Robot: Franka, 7 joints.
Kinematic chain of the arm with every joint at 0, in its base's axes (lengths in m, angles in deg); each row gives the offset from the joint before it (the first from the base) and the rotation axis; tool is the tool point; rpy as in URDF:
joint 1: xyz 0 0 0.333 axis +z
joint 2: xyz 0 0 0 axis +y
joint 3: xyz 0 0 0.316 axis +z
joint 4: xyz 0.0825 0 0 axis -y
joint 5: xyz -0.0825 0 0.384 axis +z
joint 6: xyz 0 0 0 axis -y
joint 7: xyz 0.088 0 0 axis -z
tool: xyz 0 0 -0.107 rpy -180 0 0
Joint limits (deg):
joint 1: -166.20..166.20
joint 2: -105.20..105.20
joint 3: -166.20..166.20
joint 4: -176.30..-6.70
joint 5: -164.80..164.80
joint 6: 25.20..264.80
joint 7: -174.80..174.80
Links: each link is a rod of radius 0.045 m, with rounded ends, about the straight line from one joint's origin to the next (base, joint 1, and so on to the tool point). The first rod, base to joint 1, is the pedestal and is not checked.
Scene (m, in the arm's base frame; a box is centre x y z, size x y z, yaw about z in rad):
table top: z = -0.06
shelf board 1: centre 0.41 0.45 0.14 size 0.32 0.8 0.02 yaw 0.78
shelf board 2: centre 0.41 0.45 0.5 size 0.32 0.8 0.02 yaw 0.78
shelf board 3: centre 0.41 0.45 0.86 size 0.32 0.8 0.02 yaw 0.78
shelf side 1: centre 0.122 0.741 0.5 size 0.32 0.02 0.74 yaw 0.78
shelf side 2: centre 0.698 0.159 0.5 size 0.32 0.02 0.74 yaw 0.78
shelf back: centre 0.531 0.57 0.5 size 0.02 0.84 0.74 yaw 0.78
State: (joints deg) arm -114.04 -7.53 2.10 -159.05 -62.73 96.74 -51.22
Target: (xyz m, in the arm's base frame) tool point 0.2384 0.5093 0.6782
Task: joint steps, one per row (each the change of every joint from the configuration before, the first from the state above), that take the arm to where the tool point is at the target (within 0.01 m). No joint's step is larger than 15 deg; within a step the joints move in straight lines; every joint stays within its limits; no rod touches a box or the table.
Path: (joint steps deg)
1: 14.50 -11.81 13.62 11.78 -0.71 3.57 0.00
2: 14.50 -11.81 13.61 11.77 -0.71 3.57 0.00
3: 14.50 -11.80 13.62 11.78 -0.71 3.56 0.00
4: 14.51 -11.81 13.62 11.77 -0.71 3.57 0.00
5: 14.50 -11.81 13.61 11.78 -0.71 3.57 0.00

